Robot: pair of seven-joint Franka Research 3 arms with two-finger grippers.
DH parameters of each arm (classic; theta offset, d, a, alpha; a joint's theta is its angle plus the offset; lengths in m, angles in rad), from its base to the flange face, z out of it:
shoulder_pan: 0 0.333 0 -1.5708
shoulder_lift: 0 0 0 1.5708
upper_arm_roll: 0 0.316 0.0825 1.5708
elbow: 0 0 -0.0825 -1.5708
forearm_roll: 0 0.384 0 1.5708
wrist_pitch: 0 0 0.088 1.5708
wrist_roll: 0 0.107 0 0
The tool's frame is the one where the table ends.
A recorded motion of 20 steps. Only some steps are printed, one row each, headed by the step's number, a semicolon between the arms.
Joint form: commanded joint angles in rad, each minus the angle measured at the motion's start. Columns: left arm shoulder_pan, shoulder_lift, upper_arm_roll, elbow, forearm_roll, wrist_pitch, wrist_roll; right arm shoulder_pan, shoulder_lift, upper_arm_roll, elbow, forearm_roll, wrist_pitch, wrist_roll.
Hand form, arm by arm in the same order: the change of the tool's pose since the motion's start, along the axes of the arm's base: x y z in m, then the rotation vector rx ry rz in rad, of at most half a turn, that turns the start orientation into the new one. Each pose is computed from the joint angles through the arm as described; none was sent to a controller.
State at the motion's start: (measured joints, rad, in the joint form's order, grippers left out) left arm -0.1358 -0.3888 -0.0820 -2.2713 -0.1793 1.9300 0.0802; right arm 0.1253 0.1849 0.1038 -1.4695 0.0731 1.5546 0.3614
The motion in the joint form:
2: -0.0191 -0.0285 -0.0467 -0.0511 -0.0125 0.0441 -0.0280; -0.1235 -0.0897 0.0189 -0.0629 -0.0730 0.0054 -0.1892
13: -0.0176 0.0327 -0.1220 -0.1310 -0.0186 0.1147 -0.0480; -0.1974 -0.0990 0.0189 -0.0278 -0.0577 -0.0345 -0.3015
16: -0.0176 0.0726 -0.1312 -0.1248 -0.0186 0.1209 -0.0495; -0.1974 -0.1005 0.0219 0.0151 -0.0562 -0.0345 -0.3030
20: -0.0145 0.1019 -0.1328 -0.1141 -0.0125 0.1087 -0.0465; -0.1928 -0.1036 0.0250 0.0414 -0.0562 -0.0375 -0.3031
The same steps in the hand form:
2: -0.0157 -0.0268 -0.0093 0.0060 -0.0176 -0.0223; -0.0125 -0.0710 0.0236 -0.0560 -0.0523 0.0894
13: -0.0238 -0.0547 -0.0695 0.0452 0.0505 -0.0557; -0.0145 -0.1122 0.0422 -0.0334 -0.0589 0.1266
16: -0.0193 -0.0599 -0.0834 0.0501 0.0778 -0.0631; -0.0140 -0.1105 0.0631 -0.0321 -0.1035 0.1298
20: -0.0153 -0.0603 -0.0922 0.0585 0.1066 -0.0699; -0.0153 -0.1062 0.0769 -0.0321 -0.1301 0.1369

